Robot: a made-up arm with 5 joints. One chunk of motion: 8 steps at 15 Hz.
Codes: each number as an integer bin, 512 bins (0 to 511) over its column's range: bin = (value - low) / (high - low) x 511, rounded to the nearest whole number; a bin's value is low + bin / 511 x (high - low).
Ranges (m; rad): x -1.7..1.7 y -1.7..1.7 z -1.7..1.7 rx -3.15..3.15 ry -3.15..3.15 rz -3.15..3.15
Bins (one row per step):
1: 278 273 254 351 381 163
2: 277 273 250 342 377 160
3: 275 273 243 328 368 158
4: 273 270 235 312 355 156
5: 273 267 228 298 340 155
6: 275 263 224 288 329 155
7: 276 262 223 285 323 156
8: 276 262 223 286 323 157
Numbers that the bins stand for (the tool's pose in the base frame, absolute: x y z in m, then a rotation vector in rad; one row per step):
1: 0.1497 0.1164 -0.0100 1.1774 1.5473 -1.1404
2: 0.1431 0.1164 -0.0366 1.0664 1.4979 -1.1774
3: 0.1297 0.1164 -0.0832 0.8938 1.3870 -1.2021
4: 0.1164 0.0965 -0.1364 0.6966 1.2267 -1.2267
5: 0.1164 0.0765 -0.1830 0.5240 1.0418 -1.2390
6: 0.1297 0.0499 -0.2096 0.4007 0.9062 -1.2390
7: 0.1364 0.0432 -0.2162 0.3637 0.8322 -1.2267
8: 0.1364 0.0432 -0.2162 0.3760 0.8322 -1.2144

